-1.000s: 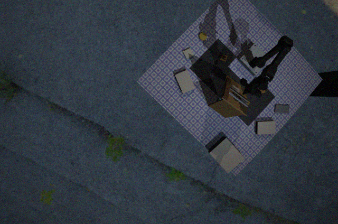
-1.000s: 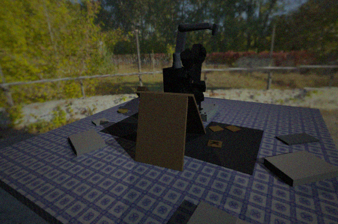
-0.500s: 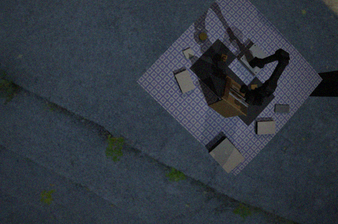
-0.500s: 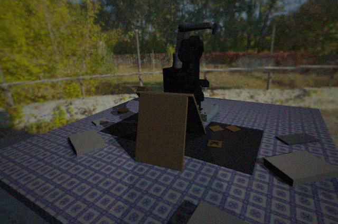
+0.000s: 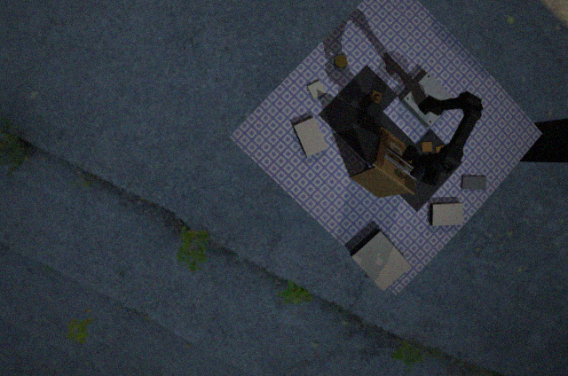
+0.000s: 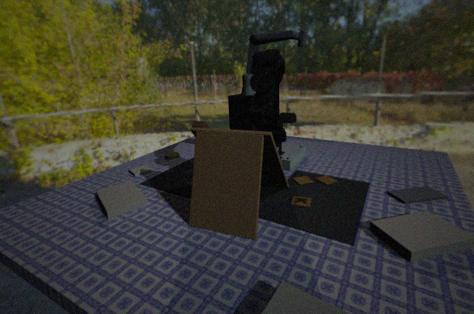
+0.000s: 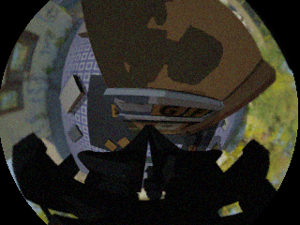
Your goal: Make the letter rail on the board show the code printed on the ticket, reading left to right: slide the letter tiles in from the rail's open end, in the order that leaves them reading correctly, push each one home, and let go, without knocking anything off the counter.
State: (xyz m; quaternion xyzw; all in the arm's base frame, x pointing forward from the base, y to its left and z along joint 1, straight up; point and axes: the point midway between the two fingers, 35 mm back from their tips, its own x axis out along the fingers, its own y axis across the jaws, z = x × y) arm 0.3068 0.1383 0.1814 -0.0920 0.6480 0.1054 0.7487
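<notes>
The letter tile marked g lies 30 mm ahead of my gripper tip, 30 mm to the right of it and 20 mm below it. From my gripper tip the other things lie so: brown letter board (60 mm ahead, 40 mm to the right, 90 mm below); then letter tile marked f (50 mm ahead, 90 mm to the right, 20 mm below); then dark mat (110 mm behind, 120 mm to the right, 190 mm below).
</notes>
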